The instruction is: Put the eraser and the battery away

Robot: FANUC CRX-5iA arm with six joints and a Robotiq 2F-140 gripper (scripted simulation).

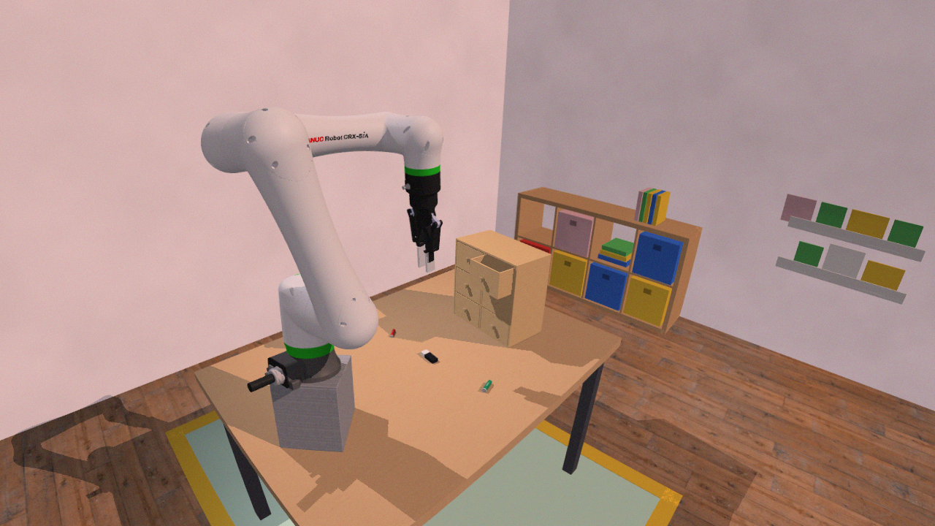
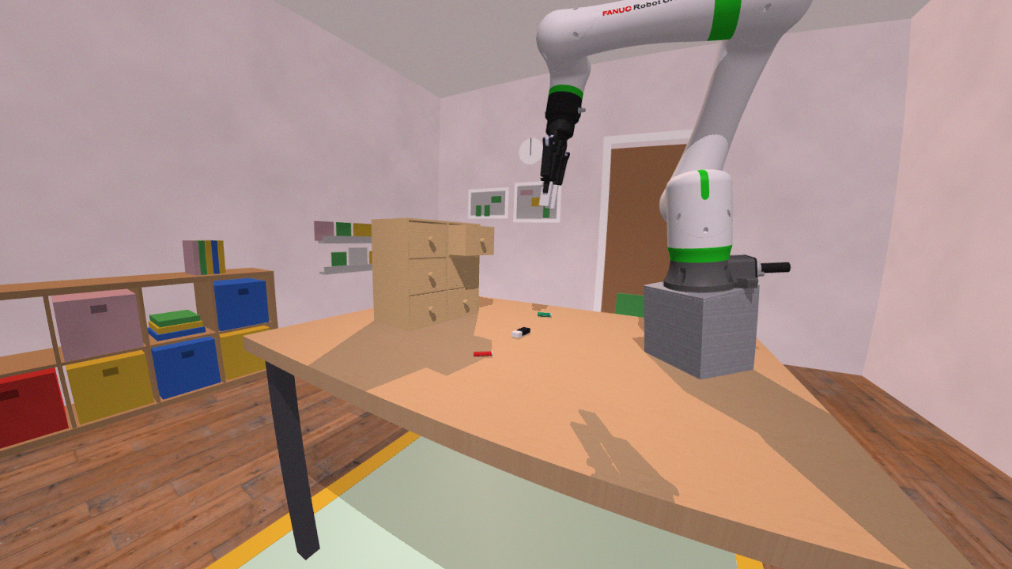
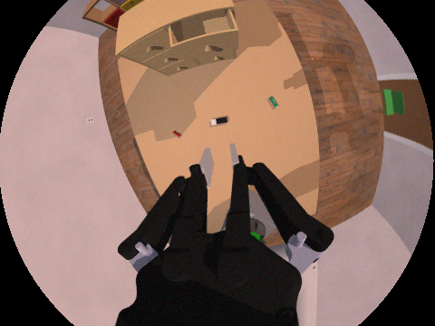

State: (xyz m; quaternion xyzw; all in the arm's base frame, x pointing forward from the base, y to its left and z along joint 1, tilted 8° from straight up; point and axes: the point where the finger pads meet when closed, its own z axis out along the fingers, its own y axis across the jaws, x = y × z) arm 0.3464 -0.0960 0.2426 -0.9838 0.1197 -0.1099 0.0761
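Right now my hand is 6 cm short of the eraser, 4 cm to the right of it and 38 cm above it. The rest, counted from my hand: green AA battery: 4 cm ahead, 21 cm to the right, 38 cm below; then red object: 9 cm ahead, 23 cm to the left, 39 cm below.
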